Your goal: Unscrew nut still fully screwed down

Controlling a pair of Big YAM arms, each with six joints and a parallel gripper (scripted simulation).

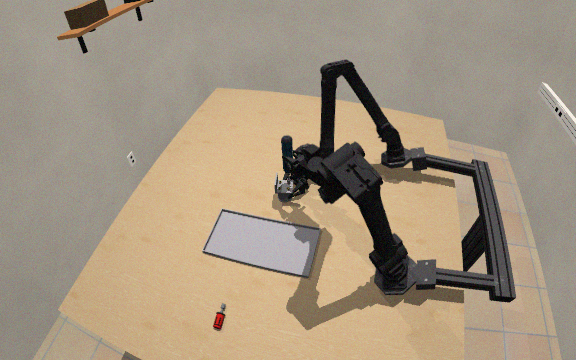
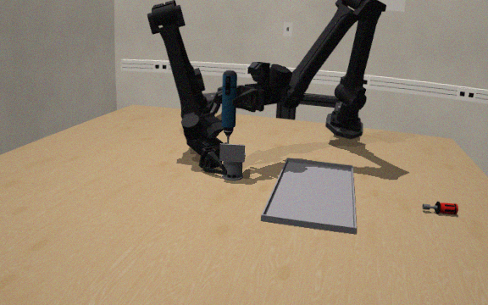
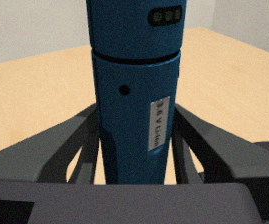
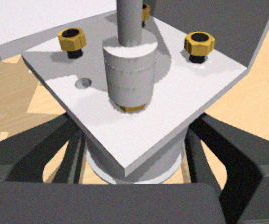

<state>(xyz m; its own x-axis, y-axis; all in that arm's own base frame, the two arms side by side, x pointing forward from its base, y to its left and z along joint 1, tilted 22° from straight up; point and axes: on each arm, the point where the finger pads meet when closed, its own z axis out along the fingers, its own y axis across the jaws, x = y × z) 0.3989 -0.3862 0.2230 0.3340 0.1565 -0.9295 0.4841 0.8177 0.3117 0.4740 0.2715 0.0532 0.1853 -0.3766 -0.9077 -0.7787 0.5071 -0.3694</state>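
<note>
Now: the grey bracket 50 mm above my right hand. Also, from my right hand: shallow grey tray (40 mm ahead, 250 mm to the left, 20 mm below); small red-handled screwdriver (90 mm ahead, 590 mm to the left, 10 mm below).
</note>
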